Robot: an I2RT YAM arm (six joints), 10 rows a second.
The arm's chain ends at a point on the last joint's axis. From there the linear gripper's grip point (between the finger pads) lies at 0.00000 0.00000 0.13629 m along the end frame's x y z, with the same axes.
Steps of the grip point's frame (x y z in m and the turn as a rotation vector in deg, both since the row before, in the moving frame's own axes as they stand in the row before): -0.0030, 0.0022, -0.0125, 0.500, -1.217, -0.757; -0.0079, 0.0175, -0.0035, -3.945, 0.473, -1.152; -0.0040, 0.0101, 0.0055, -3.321, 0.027, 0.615; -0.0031, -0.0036, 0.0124, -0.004, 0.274, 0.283; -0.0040, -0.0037, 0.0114, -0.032, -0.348, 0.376; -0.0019, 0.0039, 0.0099, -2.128, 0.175, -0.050
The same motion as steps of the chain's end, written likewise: -0.0001, 0.0034, -0.0125, 0.500, -1.217, -0.757; -0.0091, 0.0081, -0.0032, -3.945, 0.473, -1.152; -0.0040, 0.0022, 0.0057, -3.321, 0.027, 0.615; -0.0038, -0.0036, 0.0124, -0.004, 0.274, 0.283; -0.0032, -0.0038, 0.0114, -0.032, -0.348, 0.376; -0.0023, -0.0012, 0.0100, -2.128, 0.175, -0.050
